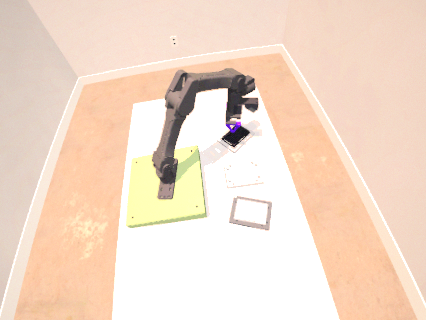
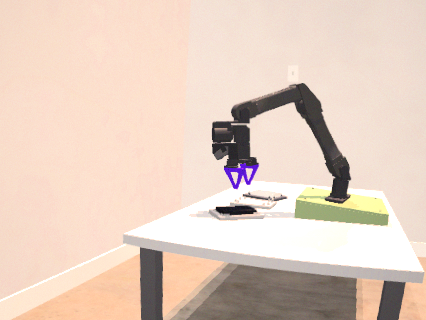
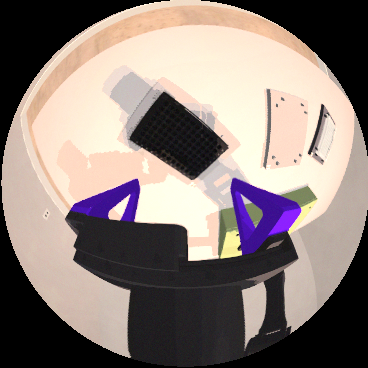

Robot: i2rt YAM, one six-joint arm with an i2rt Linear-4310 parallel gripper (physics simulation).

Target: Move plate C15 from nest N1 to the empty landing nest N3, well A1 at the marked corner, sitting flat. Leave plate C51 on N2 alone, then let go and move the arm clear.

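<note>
A black well plate (image 1: 235,136) (image 2: 236,210) (image 3: 180,135) lies on a pale nest (image 1: 223,142) (image 2: 240,217), turned at an angle to the other nests. A white plate (image 1: 251,212) (image 3: 326,137) sits in a dark grey nest (image 1: 234,210). Between them is a white nest (image 1: 245,185) (image 3: 286,130) with small pegs and no plate on it. Plate and nest labels and well A1 cannot be read. My gripper (image 1: 233,128) (image 2: 242,185) (image 3: 184,182) is open and empty, pointing down, above the black plate and apart from it.
The arm's base stands on a thick yellow-green block (image 1: 150,200) (image 2: 345,214) (image 3: 229,242) beside the row of nests. All stand on a white table (image 1: 200,270) (image 2: 200,245). The arm's shadow falls across the black plate's nest. Walls surround the table.
</note>
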